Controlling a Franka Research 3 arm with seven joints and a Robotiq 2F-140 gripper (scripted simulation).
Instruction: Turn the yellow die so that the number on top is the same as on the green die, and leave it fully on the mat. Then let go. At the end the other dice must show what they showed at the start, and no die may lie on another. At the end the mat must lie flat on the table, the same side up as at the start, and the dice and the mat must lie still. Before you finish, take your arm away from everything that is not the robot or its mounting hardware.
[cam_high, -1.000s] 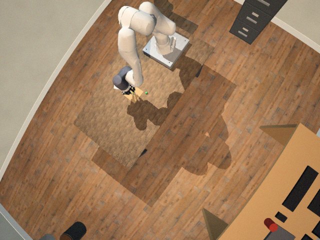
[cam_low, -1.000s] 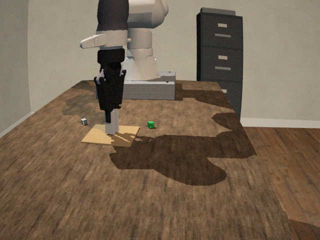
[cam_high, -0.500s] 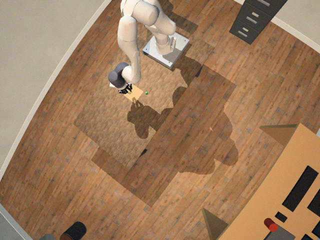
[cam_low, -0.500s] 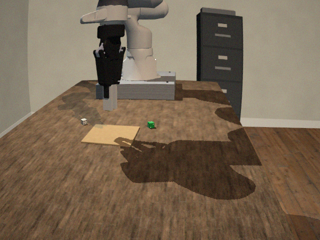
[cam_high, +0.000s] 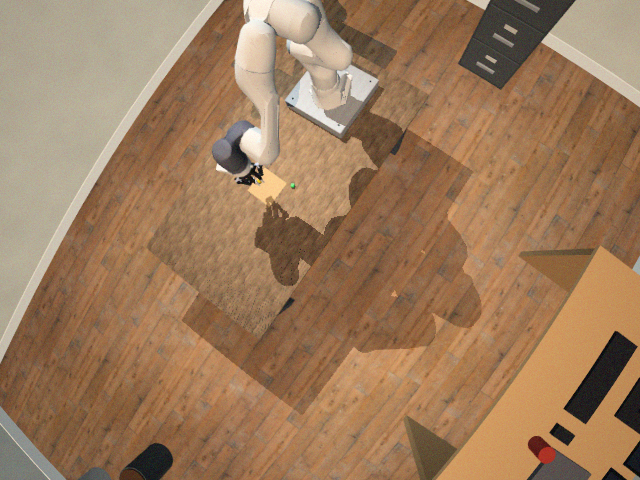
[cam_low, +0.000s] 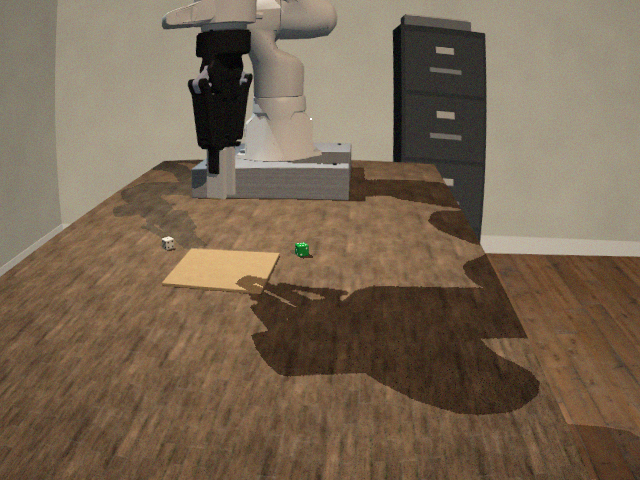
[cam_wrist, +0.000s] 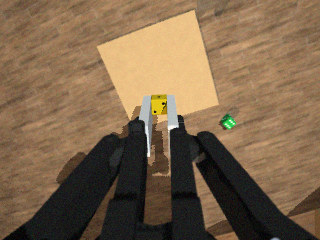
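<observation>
Right now my hand is 30 mm above the yellow die. From my hand the other things lie so: white die: 100 mm behind, 100 mm to the right, 130 mm below; then tan mat: 140 mm below; then green die: 60 mm behind, 110 mm to the left, 130 mm below.
</observation>
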